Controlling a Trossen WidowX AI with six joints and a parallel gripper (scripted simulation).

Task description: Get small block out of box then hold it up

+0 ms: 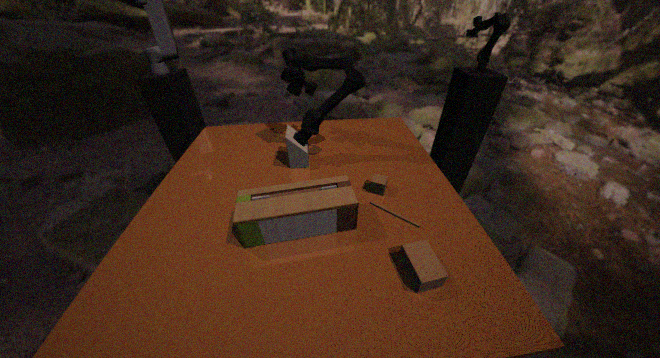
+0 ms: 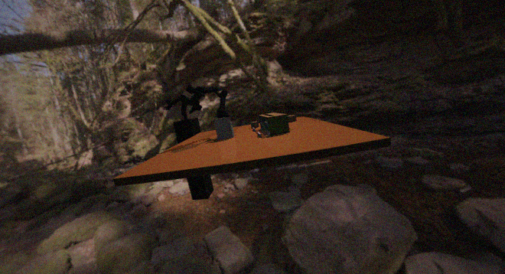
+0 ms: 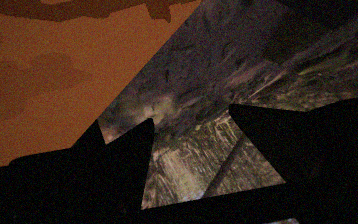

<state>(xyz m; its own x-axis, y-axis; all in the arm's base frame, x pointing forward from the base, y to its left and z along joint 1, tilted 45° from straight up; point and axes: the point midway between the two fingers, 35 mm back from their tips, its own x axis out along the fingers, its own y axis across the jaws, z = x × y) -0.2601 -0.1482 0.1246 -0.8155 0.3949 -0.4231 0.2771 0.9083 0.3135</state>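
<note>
Right now my gripper tip is 660 mm short of the clear-fronted box, 50 mm to the right of it and 200 mm above it. Also, from my gripper tip: thin rod (660 mm ahead, 400 mm to the left, 260 mm below).
</note>
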